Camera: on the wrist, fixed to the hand. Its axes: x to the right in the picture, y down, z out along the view.
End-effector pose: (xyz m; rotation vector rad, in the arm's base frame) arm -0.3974 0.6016 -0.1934 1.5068 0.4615 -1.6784
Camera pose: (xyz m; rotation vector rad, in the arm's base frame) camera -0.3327 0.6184 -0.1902 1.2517 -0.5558 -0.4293
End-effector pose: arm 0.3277 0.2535 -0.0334 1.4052 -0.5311 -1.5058
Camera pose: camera 0.3904 0.2565 -0.0102 0.6127 -1.1512 -0.2455
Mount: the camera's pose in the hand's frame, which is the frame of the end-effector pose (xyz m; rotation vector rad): -0.0055 0.0399 -0.0534 -0.0243 0.0496 1.4920
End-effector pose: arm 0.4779 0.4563 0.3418 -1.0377 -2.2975 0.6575
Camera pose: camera 0.5360 0.4866 0.3553 -2.6508 -1.1010 1.0402
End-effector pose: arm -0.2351 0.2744 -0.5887 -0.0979 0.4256 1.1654
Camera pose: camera -0.2876 0.2700 -0.6299 0.2220 0.5245 2.6349
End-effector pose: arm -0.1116 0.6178 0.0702 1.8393 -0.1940 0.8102
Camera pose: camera -0.1585 0.6465 0.1082 1.4127 -1.6327 1.7811
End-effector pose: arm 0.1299 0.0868 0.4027 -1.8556 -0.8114 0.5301
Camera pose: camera 0.1739 0.0387 0.3877 -2.2196 0.7846 1.3278
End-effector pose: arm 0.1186 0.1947 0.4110 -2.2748 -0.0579 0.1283
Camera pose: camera 0.1191 0.1280 0.4155 -1.8585 1.6426 0.8128
